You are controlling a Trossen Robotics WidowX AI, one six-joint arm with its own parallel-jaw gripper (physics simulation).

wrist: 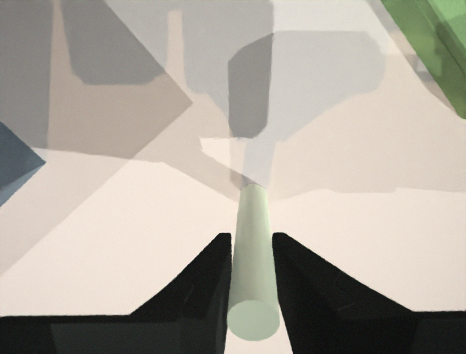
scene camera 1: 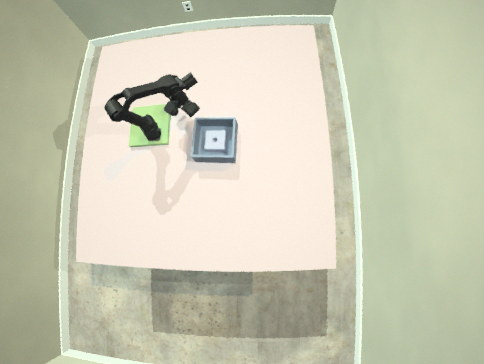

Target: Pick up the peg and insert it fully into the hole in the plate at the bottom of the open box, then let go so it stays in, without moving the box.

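Frame: origin at the arm's base, x left, y back, z up, level; millimetres.
Where they show: gripper, fingertip midpoint: (wrist: 251, 244) (scene camera 1: 187, 108); arm's base, origin of the base link: (scene camera 1: 154, 134).
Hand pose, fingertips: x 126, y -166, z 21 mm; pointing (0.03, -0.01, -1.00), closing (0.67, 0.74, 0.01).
Each offset is from my fingertips to the top centre of the thing. Level surfaces: height alone.
The pale green peg {dy +0, dx +2, dz +35 mm} (wrist: 253, 260) stands upright on the table between the fingers in the wrist view; in the scene view it cannot be made out. My gripper (wrist: 251, 244) (scene camera 1: 181, 110) is shut on the peg, with a black finger against each side and the peg's top end nearest the wrist camera. The open blue-grey box {dy -151, dx -173, dz +52 mm} (scene camera 1: 214, 159) (wrist: 17, 162) stands to the right of the gripper in the scene view. The white plate {dy -151, dx -173, dz +15 mm} (scene camera 1: 209, 146) lies at its bottom, with a small dark hole (scene camera 1: 215, 139) in the middle.
The arm's base stands on a green square board (scene camera 1: 138, 139) (wrist: 425, 50), left of the box in the scene view. The pale pink table top {dz -46 mm} (scene camera 1: 270, 215) reaches well beyond the box. Shadows of the arm and box fall around the peg.
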